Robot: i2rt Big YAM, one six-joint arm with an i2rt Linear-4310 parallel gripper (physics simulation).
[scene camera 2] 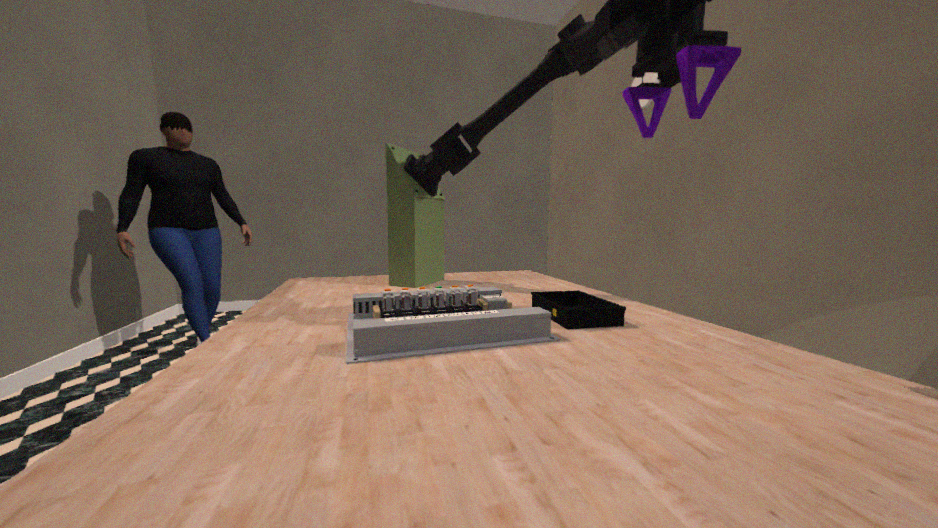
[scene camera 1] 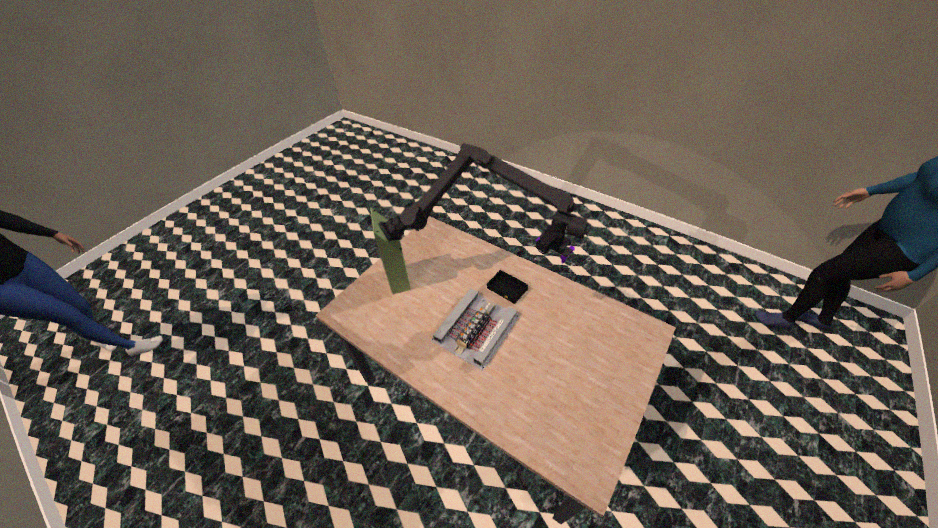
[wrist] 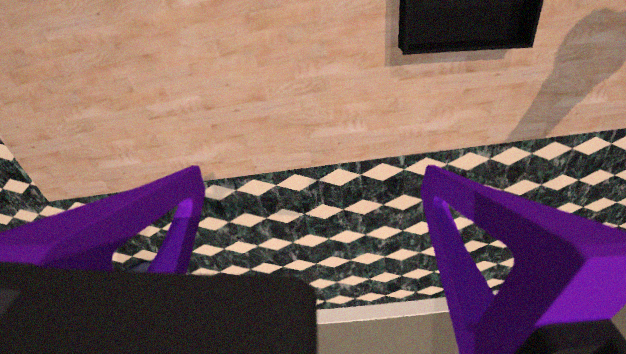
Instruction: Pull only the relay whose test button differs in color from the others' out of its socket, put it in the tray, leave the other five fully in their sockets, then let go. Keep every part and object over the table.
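My gripper is here for me to see, and the wrist view has it too. I can also see a grey panel.
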